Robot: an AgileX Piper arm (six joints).
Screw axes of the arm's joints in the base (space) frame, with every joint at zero. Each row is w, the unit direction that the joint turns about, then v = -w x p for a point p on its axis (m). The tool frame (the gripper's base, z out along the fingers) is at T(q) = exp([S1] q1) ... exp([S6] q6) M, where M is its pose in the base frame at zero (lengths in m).
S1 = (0, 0, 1, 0, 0, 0)
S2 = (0, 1, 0, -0.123, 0, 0)
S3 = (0, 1, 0, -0.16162, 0, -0.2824)
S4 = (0.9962, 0, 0.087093, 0, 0.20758, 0)
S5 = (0, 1, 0, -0.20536, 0, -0.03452)
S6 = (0.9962, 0, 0.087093, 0, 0.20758, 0)
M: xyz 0.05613 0 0.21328 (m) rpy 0 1.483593 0 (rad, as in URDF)
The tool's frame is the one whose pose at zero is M.
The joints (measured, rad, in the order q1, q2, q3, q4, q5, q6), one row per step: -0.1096 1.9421 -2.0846 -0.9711 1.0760 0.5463; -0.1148 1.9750 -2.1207 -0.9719 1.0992 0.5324; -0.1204 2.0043 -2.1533 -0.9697 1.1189 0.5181; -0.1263 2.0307 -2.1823 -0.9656 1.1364 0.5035; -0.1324 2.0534 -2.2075 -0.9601 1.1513 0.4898; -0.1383 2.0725 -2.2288 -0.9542 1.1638 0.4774; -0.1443 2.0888 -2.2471 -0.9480 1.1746 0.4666; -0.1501 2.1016 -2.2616 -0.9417 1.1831 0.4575; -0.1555 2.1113 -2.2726 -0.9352 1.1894 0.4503; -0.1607 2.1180 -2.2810 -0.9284 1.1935 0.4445; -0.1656 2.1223 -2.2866 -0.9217 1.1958 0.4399; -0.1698 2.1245 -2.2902 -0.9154 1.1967 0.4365; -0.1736 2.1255 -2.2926 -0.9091 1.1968 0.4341; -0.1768 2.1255 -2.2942 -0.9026 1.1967 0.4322; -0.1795 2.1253 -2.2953 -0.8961 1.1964 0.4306
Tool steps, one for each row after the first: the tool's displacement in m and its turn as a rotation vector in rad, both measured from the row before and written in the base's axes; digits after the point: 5 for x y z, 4 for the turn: 0.00554 -0.00374 -0.00467 -0.0020 0.0204 -0.0188; 0.00476 -0.00360 -0.00440 0.0002 0.0185 -0.0154; 0.00412 -0.00353 -0.00438 0.0018 0.0181 -0.0131; 0.00334 -0.00340 -0.00394 0.0031 0.0160 -0.0111; 0.00265 -0.00315 -0.00347 0.0037 0.0139 -0.0093; 0.00208 -0.00307 -0.00307 0.0044 0.0119 -0.0084; 0.00147 -0.00283 -0.00251 0.0047 0.0095 -0.0070; 0.00099 -0.00252 -0.00203 0.0051 0.0071 -0.0056; 0.00051 -0.00228 -0.00133 0.0053 0.0043 -0.0041; 0.00017 -0.00204 -0.00094 0.0052 0.0027 -0.0029; -0.00010 -0.00165 -0.00045 0.0048 0.0009 -0.0018; -0.00024 -0.00142 -0.00020 0.0049 -0.0004 -0.0012; -0.00036 -0.00110 0.00004 0.0052 -0.0012 -0.0006; -0.00030 -0.00086 0.00000 0.0053 -0.0013 -0.0001
